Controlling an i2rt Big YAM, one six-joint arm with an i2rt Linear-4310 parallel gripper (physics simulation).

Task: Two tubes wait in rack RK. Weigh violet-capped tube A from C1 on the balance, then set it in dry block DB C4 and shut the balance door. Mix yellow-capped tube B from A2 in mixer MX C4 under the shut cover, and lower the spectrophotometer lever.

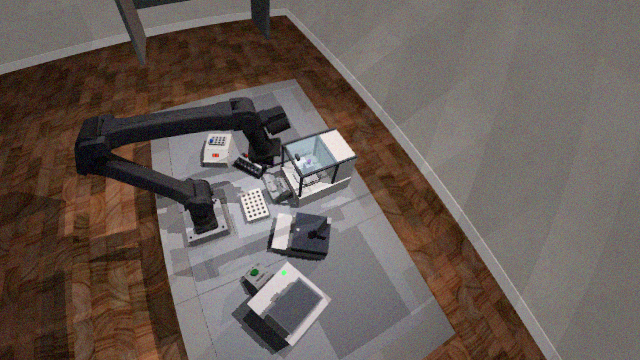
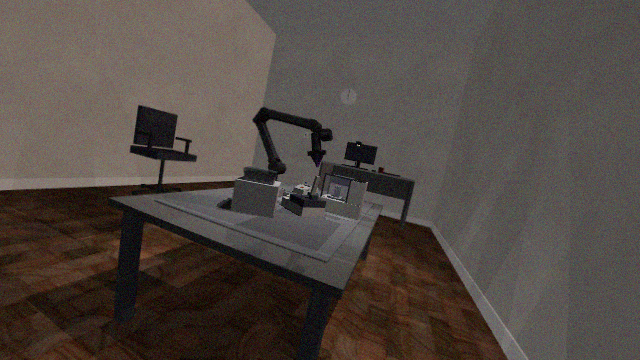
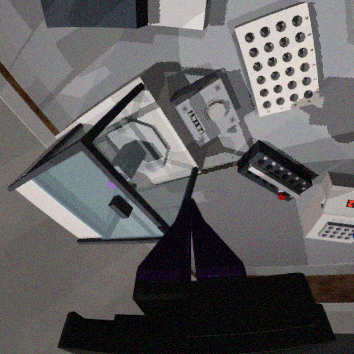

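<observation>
My gripper (image 2: 317, 165) (image 3: 189, 203) is shut and empty, above the table beside the glass balance (image 1: 341, 145) (image 3: 49, 207). A small violet spot (image 1: 308, 161) (image 3: 111, 185), perhaps the cap of tube A, shows inside the balance. A black handle (image 1: 297, 157) (image 3: 120, 206) shows against its tinted glass; I cannot tell whether the door is open. A white block (image 1: 255, 205) (image 3: 277, 60) has a grid of holes that look empty. A black holed block (image 1: 250, 165) (image 3: 277, 170) has a red spot at its side. Yellow-capped tube B cannot be made out.
A grey PRINT box (image 1: 276, 187) (image 3: 207, 112) sits beside the balance. A white device with a red display (image 1: 217, 149) (image 3: 340, 215) is beyond the black block. A dark-topped unit (image 1: 305, 235) and a white box with a green light (image 1: 290, 302) (image 2: 256, 197) stand farther along, beside a green-button box (image 1: 256, 276).
</observation>
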